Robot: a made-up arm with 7 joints. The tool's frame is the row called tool.
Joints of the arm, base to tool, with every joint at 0 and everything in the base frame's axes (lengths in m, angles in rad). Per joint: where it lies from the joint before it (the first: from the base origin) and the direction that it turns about. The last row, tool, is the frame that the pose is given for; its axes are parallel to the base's.
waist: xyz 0 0 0.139 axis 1 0 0
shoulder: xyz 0.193 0.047 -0.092 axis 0 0 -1
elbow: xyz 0.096 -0.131 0.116 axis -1 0 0
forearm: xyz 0.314 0.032 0.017 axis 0 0 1
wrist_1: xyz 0.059 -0.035 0.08 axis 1 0 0
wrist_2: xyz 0.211 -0.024 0.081 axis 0 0 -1
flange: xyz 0.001 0.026 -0.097 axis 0 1 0
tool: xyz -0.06 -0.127 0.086
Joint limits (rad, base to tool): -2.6..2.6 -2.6..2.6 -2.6..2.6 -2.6..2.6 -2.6..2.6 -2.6..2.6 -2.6..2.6
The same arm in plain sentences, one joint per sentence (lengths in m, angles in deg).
The arm has seven revolute joints in a row. What follows holds with every joint at zero, and every direction is one of the base frame's.
The first joint lies 0.1390 m along +z from the base frame's origin and rotates about +x, from -148.97 to 148.97 deg.
The second joint lies 0.1930 m along +x and 0.0470 m along +y and 0.0920 m along -z from the first joint and rotates about -z, from -148.97 to 148.97 deg.
The third joint lies 0.0960 m along +x and 0.1310 m along -y and 0.1160 m along +z from the second joint and rotates about -x, from -148.97 to 148.97 deg.
The fourth joint lies 0.3140 m along +x and 0.0320 m along +y and 0.0170 m along +z from the third joint and rotates about +z, from -148.97 to 148.97 deg.
The fifth joint lies 0.0590 m along +x and 0.0350 m along -y and 0.0800 m along +z from the fourth joint and rotates about +x, from -148.97 to 148.97 deg.
The sixth joint lies 0.2110 m along +x and 0.0240 m along -y and 0.0810 m along +z from the fifth joint and rotates about -z, from -148.97 to 148.97 deg.
The seventh joint lies 0.0010 m along +x and 0.0260 m along +y and 0.0970 m along -z from the sixth joint and rotates about +y, from -148.97 to 148.97 deg.
The tool frame, which is the frame that the pose is given for, lies 0.0600 m along -x and 0.1270 m along -y and 0.0860 m along +z from the seventh joint; its axes are parallel to the base frame's.

